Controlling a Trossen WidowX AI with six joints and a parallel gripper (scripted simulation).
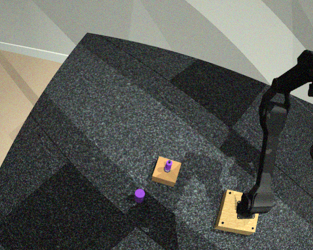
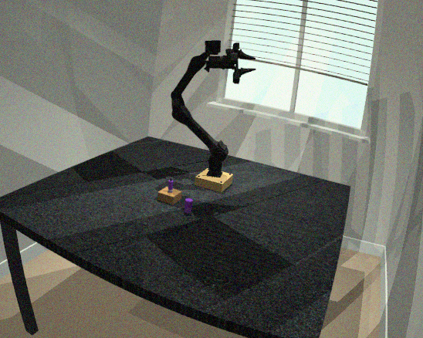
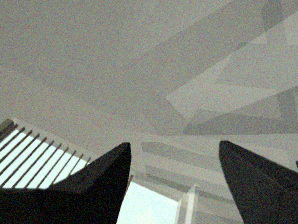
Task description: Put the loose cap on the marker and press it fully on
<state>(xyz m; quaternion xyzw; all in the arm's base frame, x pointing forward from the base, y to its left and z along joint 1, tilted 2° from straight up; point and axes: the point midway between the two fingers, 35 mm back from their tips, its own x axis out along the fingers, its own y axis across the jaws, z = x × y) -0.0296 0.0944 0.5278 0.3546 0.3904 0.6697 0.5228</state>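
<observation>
Now: the purple cap 36 cm ahead of my gripper tip, 15 cm to the right of it and 55 cm below it.
</observation>
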